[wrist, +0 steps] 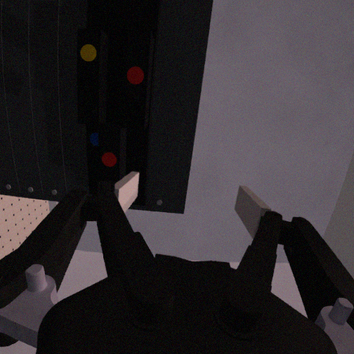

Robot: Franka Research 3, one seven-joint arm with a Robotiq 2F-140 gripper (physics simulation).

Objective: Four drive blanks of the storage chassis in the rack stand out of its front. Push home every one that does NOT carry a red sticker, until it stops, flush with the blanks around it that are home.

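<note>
The dark storage chassis (172,150) fills the upper left of the wrist view. A blank with a yellow sticker (88,52) is at its upper left, with a side face showing. A blank with a red sticker (135,75) is right of it, also with a side face showing. Lower down, a blank with a blue sticker (94,139) is partly hidden by the blank with another red sticker (109,159). How far the blue one stands out is too dark to tell. My gripper (187,190) is open and empty; its left fingertip overlaps the chassis's lower end in view, its right fingertip is beyond the chassis edge.
Small round studs (54,192) line the chassis's lower edge. A pale perforated panel (20,220) is at the left. A plain grey surface (270,110) lies right of the chassis, and a greenish surface (345,220) shows at the right edge.
</note>
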